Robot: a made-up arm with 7 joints. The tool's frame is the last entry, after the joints. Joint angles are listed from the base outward. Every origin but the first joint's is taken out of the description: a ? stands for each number. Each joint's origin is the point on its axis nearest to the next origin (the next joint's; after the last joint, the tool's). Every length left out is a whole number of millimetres.
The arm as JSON. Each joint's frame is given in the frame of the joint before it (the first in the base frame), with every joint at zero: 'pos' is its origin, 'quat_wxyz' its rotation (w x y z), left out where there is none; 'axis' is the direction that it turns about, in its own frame. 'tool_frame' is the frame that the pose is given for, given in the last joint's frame.
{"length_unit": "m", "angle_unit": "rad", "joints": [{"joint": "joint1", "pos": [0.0, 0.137, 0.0], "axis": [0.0, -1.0, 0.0]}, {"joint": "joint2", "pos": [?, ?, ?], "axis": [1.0, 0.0, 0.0]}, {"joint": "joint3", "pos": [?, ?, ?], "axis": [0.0, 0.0, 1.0]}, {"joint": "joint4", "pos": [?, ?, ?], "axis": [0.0, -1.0, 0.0]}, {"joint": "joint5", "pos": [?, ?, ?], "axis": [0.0, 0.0, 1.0]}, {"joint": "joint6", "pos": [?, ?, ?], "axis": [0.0, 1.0, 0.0]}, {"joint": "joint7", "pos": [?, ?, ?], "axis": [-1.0, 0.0, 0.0]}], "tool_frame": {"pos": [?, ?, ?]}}
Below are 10 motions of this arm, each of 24 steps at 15 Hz.
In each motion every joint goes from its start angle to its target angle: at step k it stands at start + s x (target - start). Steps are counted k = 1, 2, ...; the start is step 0. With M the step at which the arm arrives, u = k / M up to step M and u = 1 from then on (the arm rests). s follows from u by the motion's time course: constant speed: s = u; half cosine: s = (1 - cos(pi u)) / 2; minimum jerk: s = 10 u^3 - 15 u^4 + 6 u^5.
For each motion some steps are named. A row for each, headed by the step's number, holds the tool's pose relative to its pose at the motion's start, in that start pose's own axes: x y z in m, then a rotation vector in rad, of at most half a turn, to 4 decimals.
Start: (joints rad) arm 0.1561 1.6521 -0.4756 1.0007 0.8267 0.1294 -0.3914
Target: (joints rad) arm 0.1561 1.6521 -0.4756 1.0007 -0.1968 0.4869 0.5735
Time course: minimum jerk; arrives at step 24
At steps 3, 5, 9, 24:
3: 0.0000 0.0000 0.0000 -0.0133 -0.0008 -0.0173
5: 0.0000 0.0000 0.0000 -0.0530 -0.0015 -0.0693
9: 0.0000 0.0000 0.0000 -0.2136 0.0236 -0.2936
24: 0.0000 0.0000 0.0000 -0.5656 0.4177 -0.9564

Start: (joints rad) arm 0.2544 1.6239 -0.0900 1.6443 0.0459 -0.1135 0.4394
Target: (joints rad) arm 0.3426 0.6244 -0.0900 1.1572 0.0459 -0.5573 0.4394
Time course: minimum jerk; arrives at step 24
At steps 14, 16, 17, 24:
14: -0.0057 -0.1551 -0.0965 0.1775 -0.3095 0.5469
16: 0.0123 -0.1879 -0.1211 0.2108 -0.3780 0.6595
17: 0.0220 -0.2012 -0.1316 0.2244 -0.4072 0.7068
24: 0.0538 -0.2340 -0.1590 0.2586 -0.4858 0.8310

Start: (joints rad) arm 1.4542 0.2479 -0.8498 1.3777 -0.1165 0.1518 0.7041
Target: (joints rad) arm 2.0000 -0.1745 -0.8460 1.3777 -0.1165 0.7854 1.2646
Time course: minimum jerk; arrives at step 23
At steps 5, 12, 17, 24:
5: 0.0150 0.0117 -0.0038 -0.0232 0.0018 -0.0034
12: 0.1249 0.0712 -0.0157 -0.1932 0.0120 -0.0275
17: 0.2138 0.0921 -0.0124 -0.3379 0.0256 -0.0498
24: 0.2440 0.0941 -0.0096 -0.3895 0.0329 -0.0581

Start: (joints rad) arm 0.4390 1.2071 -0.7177 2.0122 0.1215 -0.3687 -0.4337
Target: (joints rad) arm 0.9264 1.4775 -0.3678 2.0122 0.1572 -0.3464 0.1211
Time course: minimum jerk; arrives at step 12
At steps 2, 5, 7, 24:
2: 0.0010 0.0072 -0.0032 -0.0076 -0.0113 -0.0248
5: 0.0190 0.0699 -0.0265 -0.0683 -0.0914 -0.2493
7: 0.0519 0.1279 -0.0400 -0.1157 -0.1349 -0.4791
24: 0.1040 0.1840 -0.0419 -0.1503 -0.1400 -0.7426

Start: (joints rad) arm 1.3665 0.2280 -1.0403 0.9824 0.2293 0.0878 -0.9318
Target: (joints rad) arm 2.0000 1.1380 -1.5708 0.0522 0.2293 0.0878 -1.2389
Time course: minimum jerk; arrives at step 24
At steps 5, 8, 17, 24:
5: -0.0200 0.0216 -0.0178 0.0631 0.0003 -0.1054
8: -0.0604 0.0832 -0.0554 0.2220 0.0084 -0.3374
17: -0.1281 0.4786 -0.0611 1.0713 0.2276 -1.2593
24: -0.1209 0.5670 -0.0063 1.2729 0.3418 -1.4602

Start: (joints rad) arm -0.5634 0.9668 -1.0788 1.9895 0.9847 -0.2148 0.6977
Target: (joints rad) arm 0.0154 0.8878 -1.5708 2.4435 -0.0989 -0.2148 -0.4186
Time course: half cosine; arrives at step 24
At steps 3, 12, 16, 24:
3: 0.0035 -0.0007 -0.0043 0.0086 0.0188 -0.0408
12: 0.0452 -0.0194 -0.0470 0.1286 0.0579 -0.6056
16: 0.0656 -0.0360 -0.0620 0.1871 -0.0772 -0.9143
24: 0.0840 -0.0554 -0.0712 0.2248 -0.3188 -1.1787

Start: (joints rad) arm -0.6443 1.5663 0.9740 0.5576 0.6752 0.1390 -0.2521
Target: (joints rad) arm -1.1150 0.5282 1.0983 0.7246 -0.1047 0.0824 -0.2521
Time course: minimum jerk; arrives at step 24
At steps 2, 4, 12, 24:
2: -0.0025 0.0000 0.0003 0.0001 0.0035 -0.0050
4: -0.0173 0.0000 0.0025 0.0003 0.0243 -0.0347
12: -0.2198 0.0467 0.0851 -0.0204 0.3327 -0.4995
24: -0.3409 0.1689 0.2535 -0.0918 0.6651 -0.9970

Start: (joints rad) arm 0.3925 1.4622 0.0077 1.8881 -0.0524 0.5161 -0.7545
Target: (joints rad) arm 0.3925 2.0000 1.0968 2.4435 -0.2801 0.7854 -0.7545
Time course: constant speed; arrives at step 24
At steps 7, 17, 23, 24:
7: 0.0367 0.0880 -0.0404 0.3855 -0.1686 -0.0498
17: 0.1043 0.1992 -0.0316 0.9429 -0.4587 -0.0788
23: 0.1398 0.2440 0.0040 1.2772 -0.6524 -0.0576
24: 0.1447 0.2495 0.0113 1.3326 -0.6856 -0.0504

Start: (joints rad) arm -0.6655 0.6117 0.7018 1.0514 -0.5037 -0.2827 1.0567
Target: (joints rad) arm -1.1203 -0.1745 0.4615 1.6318 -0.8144 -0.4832 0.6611
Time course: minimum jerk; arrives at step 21
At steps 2, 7, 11, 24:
2: 0.0002 -0.0023 -0.0012 -0.0021 -0.0008 -0.0022
7: 0.0096 -0.0653 -0.0265 -0.0516 -0.0347 -0.0549
11: 0.0374 -0.1688 -0.0429 -0.0899 -0.1320 -0.1017
24: 0.0988 -0.2837 -0.0237 -0.0343 -0.2905 -0.0763

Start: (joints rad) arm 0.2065 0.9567 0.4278 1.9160 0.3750 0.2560 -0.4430
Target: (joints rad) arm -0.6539 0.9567 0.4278 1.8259 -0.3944 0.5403 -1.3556
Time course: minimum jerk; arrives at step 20
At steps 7, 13, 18, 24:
7: -0.0322 -0.0042 0.0278 0.1375 0.0968 -0.2962
13: -0.0880 0.0108 0.1058 0.3365 -0.0364 -0.9763
18: -0.1024 0.0274 0.1422 0.3599 -0.2417 -1.2108
24: -0.1028 0.0282 0.1436 0.3600 -0.2510 -1.2184

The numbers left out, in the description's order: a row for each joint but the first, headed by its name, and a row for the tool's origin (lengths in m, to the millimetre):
joint2: 0.0 0.0 0.0
joint3: 0.0 0.0 -0.274
joint4: 0.0 0.0 0.0
joint5: 0.0 0.0 -0.23
joint6: 0.0 0.0 0.0
joint7: 0.0 0.0 0.0
tool: 0.0 0.0 0.0

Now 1 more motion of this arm.
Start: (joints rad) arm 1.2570 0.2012 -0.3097 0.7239 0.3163 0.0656 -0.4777
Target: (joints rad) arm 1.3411 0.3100 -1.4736 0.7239 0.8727 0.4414 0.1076
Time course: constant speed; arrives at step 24
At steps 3, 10, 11, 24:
3: -0.0035 -0.0128 0.0061 -0.1475 0.0406 -0.0807
10: -0.0212 -0.0351 0.0227 -0.4649 0.1797 -0.2809
11: -0.0247 -0.0372 0.0252 -0.5066 0.2048 -0.3103
24: -0.0838 -0.0364 0.0554 -0.9339 0.6546 -0.6823

